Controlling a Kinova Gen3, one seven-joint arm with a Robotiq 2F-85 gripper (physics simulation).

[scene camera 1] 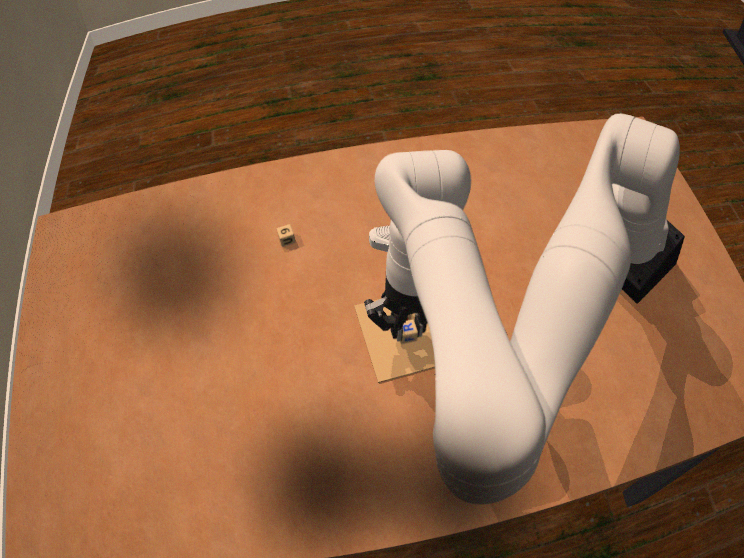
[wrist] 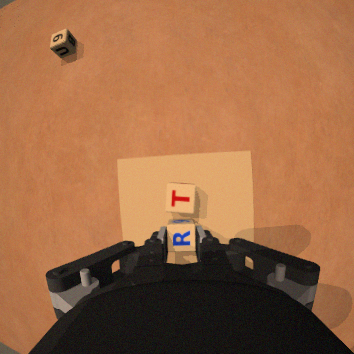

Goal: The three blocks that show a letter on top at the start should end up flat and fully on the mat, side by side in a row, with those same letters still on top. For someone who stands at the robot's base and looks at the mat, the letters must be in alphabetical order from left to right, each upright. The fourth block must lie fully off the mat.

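The block with a blue R on top is between the fingers of my gripper, which is shut on it over the mat. I cannot tell whether it touches the mat. The block with a red T on top lies flat on the mat, just beyond the held block in the wrist view; it is hidden in the scene view. In the wrist view the tops of both letters point left. The block with a 6 on top and a U on its side lies off the mat. The third letter block does not show.
The white arm covers the right part of the mat in the scene view. The robot's black base stands at the right of the table. Shadows of the arm fall on the mat and the table.
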